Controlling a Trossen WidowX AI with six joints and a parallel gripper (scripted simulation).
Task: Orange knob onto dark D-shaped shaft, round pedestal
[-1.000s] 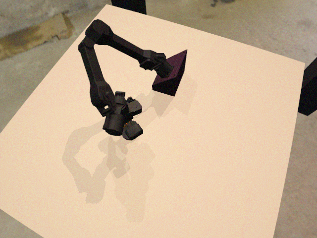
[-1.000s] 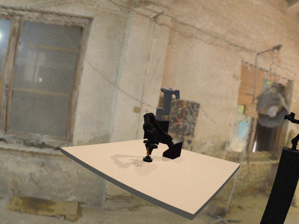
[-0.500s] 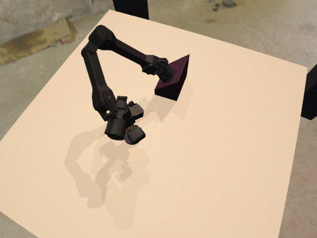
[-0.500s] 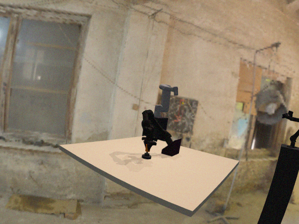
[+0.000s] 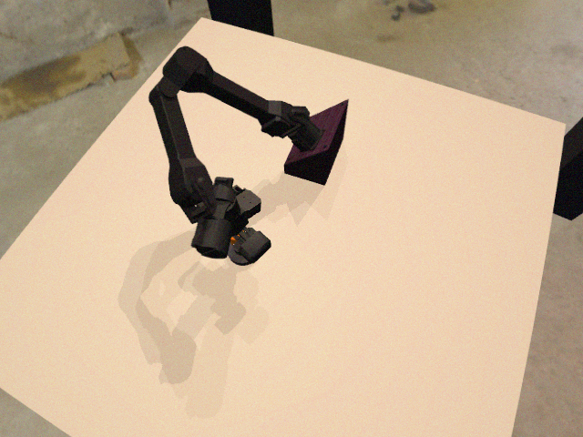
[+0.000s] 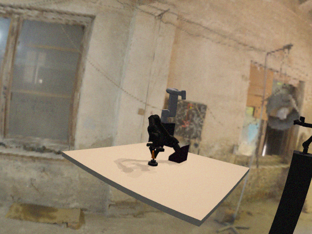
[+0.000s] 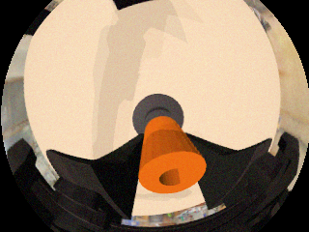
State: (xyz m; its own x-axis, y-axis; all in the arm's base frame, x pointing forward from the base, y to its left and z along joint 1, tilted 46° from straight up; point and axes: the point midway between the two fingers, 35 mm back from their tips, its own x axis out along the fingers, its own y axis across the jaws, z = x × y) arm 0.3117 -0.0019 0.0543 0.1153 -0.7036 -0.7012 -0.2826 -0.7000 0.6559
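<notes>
The orange knob lies 20 mm above my gripper tip. Also, from my gripper tip: round pedestal: 40 mm below.
</notes>
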